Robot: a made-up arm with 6 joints.
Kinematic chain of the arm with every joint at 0, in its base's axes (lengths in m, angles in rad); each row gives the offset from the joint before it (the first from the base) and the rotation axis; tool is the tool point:
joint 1: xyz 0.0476 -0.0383 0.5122 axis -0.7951 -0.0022 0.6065
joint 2: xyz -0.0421 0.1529 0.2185 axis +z
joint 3: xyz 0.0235 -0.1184 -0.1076 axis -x
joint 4: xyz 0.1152 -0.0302 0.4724 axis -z
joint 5: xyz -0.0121 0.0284 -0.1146 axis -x
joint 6: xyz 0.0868 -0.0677 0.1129 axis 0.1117 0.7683 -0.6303
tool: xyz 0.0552 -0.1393 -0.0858
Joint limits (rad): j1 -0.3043..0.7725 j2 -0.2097..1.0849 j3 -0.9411..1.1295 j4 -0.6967..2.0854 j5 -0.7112..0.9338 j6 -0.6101..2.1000
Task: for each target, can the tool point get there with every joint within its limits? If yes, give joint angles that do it. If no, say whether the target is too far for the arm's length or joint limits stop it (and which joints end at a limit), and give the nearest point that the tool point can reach.
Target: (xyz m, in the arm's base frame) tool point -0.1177 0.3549 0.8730
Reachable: yes | joints 0.5002 0.2509 0.5211 1.6605 0.3165 0.9582
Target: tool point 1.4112 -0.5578 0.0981
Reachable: no: too far | nearest point 0.6342 -0.2577 0.6615 | short by 1.006 m
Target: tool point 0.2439 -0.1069 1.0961
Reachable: yes | joints 0.3235 0.2480 -0.2646 0.9807 0.6388 0.0628
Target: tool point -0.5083 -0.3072 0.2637
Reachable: no: joint limits stop it (at a limit: joint 1, joint 2, joint 3, joint 6) | nearest point -0.1974 -0.3545 0.5511 | short by 0.426 m
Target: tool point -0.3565 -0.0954 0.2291
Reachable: no: joint limits stop it (at a limit: joint 1, joint 2, joint 3, joint 4, joint 5) | nearest point -0.3167 0.1957 0.4913 | short by 0.394 m
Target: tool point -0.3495 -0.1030 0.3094
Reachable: no: joint limits stop it (at a limit: joint 1, joint 2, joint 3, joint 4, joint 5) | nearest point -0.3104 0.1945 0.4918 | short by 0.351 m
